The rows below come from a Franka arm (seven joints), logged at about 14 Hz.
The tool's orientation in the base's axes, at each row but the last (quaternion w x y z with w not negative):
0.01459 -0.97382 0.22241 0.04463
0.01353 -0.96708 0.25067 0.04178
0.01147 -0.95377 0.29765 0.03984
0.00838 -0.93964 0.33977 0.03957
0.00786 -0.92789 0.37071 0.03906
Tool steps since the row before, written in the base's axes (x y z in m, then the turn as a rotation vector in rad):
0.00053 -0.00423 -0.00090 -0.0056 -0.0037 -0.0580
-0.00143 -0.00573 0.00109 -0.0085 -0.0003 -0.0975
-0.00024 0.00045 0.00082 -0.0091 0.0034 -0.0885
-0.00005 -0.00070 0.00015 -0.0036 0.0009 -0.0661
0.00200 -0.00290 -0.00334 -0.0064 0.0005 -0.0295
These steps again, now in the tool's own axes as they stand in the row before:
0.00239 0.00359 0.00065 0.0020 0.0063 0.0580
0.00143 0.00570 -0.00125 0.0013 0.0049 0.0977
-0.00052 -0.00023 -0.00078 -0.0021 0.0022 0.0890
0.00040 0.00057 -0.00018 0.0020 0.0009 0.0662
0.00370 0.00068 0.00307 -0.0027 0.0036 0.0299

